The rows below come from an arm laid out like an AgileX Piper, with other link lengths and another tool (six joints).
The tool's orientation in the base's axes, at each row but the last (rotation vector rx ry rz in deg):
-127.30, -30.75, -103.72
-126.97, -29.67, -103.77
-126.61, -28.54, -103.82
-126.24, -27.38, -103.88
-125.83, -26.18, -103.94
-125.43, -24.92, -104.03
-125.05, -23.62, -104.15
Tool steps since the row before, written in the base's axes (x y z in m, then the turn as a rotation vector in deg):
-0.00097, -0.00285, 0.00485, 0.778, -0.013, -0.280
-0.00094, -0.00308, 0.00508, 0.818, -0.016, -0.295
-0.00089, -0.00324, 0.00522, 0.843, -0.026, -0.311
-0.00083, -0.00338, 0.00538, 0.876, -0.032, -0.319
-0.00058, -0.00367, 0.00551, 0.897, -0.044, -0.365
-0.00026, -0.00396, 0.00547, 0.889, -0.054, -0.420
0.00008, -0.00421, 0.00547, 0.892, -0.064, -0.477
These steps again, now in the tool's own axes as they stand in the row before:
0.00417, 0.00245, -0.00303, -0.141, 0.320, 0.749
0.00442, 0.00263, -0.00311, -0.149, 0.339, 0.787
0.00460, 0.00275, -0.00313, -0.162, 0.357, 0.809
0.00482, 0.00285, -0.00312, -0.164, 0.376, 0.838
0.00503, 0.00315, -0.00299, -0.207, 0.395, 0.861
0.00509, 0.00348, -0.00276, -0.263, 0.402, 0.860
0.00521, 0.00378, -0.00250, -0.319, 0.414, 0.868

